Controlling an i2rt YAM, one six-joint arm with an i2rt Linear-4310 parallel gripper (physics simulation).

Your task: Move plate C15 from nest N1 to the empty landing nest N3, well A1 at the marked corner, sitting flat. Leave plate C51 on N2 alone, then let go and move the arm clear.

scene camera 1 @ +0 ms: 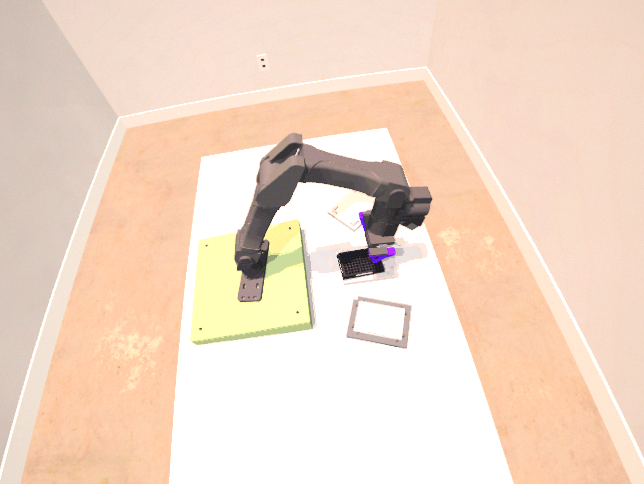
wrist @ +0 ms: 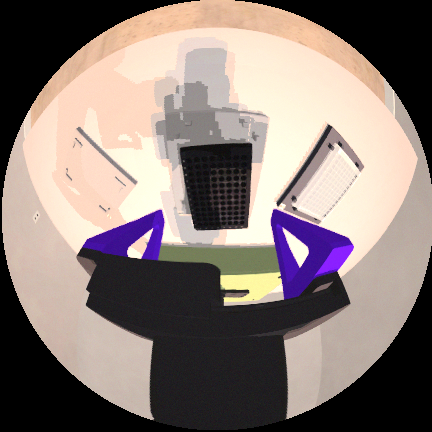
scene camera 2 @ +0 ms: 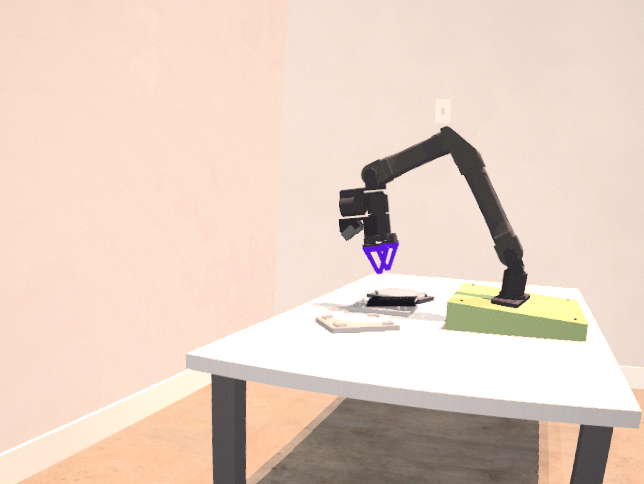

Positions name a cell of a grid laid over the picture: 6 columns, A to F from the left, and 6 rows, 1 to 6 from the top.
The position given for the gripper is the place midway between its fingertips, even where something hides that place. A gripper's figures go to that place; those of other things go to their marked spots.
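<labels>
The gripper (scene camera 1: D4) is 91 cm from the lens; a black perforated plate (scene camera 1: D4) lies 96 cm from the lens.
</labels>
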